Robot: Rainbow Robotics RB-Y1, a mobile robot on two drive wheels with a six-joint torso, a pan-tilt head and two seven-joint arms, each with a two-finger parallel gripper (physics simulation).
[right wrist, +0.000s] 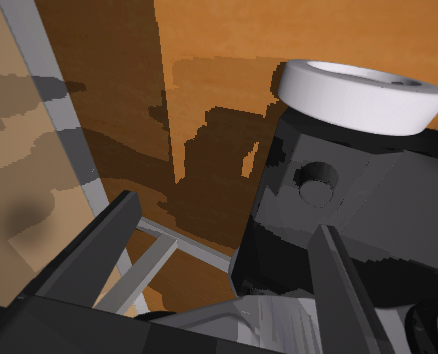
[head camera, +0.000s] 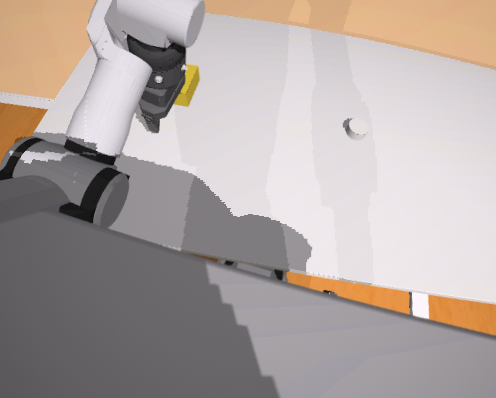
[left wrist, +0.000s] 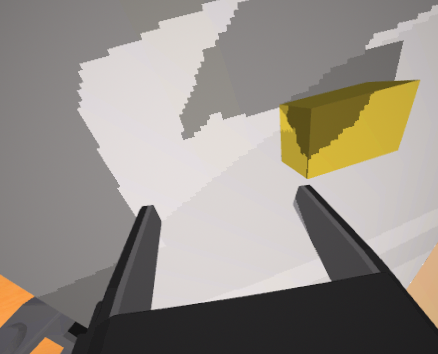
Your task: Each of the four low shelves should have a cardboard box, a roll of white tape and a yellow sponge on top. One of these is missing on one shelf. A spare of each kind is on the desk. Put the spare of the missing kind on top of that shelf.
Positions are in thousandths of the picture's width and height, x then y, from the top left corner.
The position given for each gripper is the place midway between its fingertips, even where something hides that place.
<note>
In view: the left gripper (head camera: 334,278), the right gripper (right wrist: 510,617), a yellow sponge (left wrist: 729,380) and a white desk (head camera: 523,428).
The left gripper also shows in the left wrist view (left wrist: 522,578). The white desk also shows in the right wrist view (right wrist: 275,840) and in the left wrist view (left wrist: 257,318).
</note>
